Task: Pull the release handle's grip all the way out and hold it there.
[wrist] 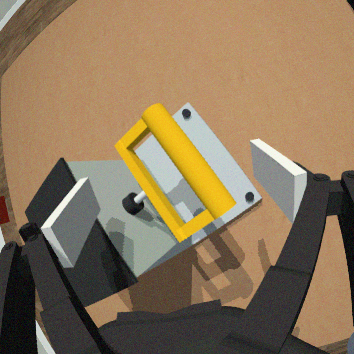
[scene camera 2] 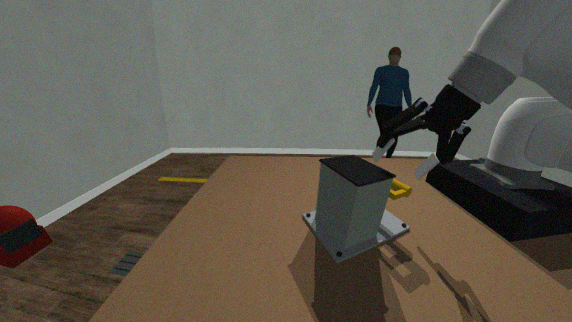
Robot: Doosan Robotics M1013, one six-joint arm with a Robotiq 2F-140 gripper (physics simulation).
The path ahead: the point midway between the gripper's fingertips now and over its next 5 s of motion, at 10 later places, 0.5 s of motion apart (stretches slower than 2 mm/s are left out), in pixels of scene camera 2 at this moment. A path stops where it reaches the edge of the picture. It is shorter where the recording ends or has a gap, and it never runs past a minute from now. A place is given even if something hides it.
My gripper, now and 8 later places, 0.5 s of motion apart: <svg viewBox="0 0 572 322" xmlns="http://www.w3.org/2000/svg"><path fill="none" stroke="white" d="M396 167L386 188L383 187L391 185L396 186L394 190L398 189L400 188L404 187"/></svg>
